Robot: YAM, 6 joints.
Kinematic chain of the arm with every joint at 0, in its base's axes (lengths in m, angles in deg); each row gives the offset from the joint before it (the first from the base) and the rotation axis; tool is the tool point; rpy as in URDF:
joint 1: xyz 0 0 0.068 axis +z
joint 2: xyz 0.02 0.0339 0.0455 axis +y
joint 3: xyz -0.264 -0.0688 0 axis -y
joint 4: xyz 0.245 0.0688 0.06 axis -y
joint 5: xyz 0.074 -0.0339 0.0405 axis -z
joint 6: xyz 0.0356 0 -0.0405 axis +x
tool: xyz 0 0 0 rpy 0 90 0
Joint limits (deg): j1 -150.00..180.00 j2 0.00..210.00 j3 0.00..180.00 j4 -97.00..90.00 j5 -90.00..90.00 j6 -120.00..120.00
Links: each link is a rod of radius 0.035 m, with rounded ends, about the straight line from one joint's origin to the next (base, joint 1, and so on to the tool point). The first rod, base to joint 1, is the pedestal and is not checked.
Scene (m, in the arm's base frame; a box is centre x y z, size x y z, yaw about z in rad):
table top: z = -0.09
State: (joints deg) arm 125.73 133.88 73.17 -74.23 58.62 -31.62
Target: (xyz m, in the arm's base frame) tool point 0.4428 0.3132 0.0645
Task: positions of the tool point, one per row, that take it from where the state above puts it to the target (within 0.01 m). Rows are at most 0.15 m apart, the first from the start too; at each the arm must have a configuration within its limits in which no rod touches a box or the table.
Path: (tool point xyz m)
1: -0.0987 0.3386 0.0459
2: -0.0154 0.3938 0.0415
3: 0.0895 0.4253 0.0411
4: 0.2083 0.4251 0.0448
5: 0.3302 0.3882 0.0526
6: 0.4428 0.3132 0.0645

